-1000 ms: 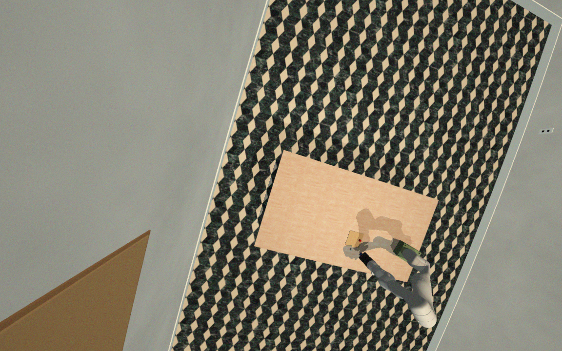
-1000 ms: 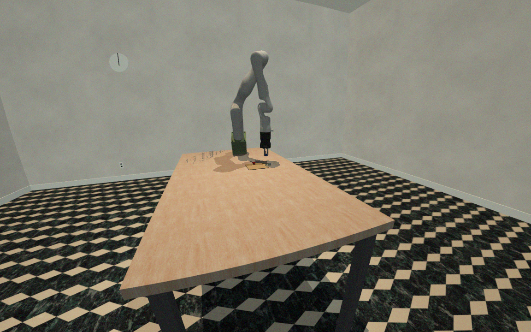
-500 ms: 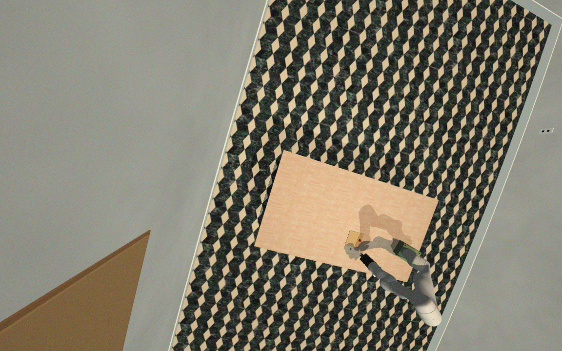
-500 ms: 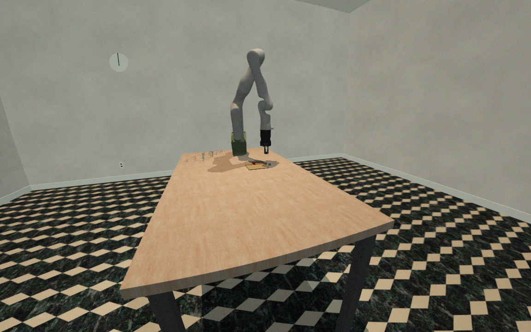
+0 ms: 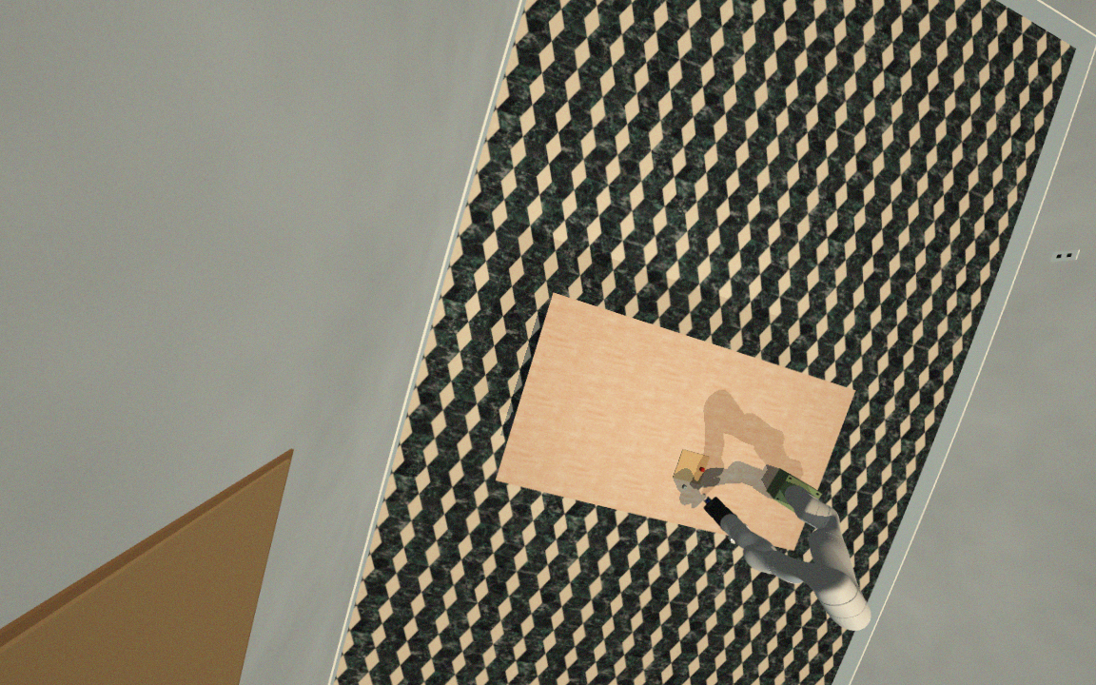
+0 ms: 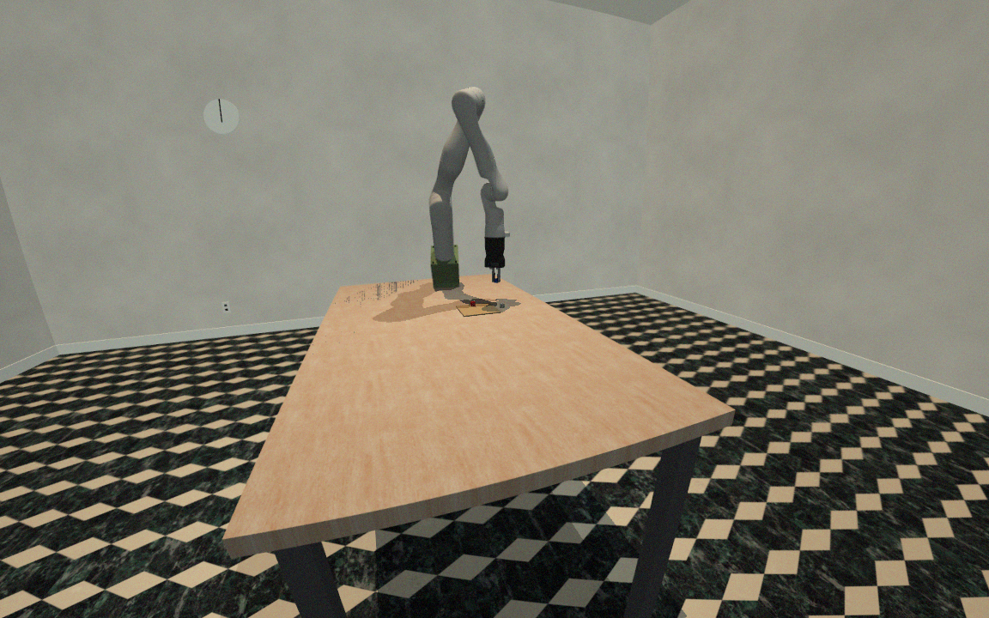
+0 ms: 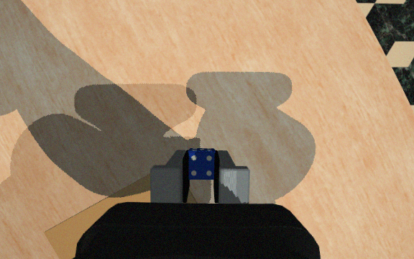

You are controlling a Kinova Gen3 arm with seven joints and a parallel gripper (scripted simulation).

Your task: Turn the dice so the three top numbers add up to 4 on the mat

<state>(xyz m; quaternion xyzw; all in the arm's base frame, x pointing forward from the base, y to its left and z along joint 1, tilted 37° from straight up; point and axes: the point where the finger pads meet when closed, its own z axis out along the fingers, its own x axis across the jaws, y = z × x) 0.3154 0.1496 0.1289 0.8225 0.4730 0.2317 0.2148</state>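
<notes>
My hand is 7 cm short of the white die and 10 cm above it. Also, from my hand: tan mat 6 cm ahead, 10 cm to the right, 10 cm below; then blue die 1 cm below; then red die 1 cm ahead, 10 cm to the right, 9 cm below.
</notes>
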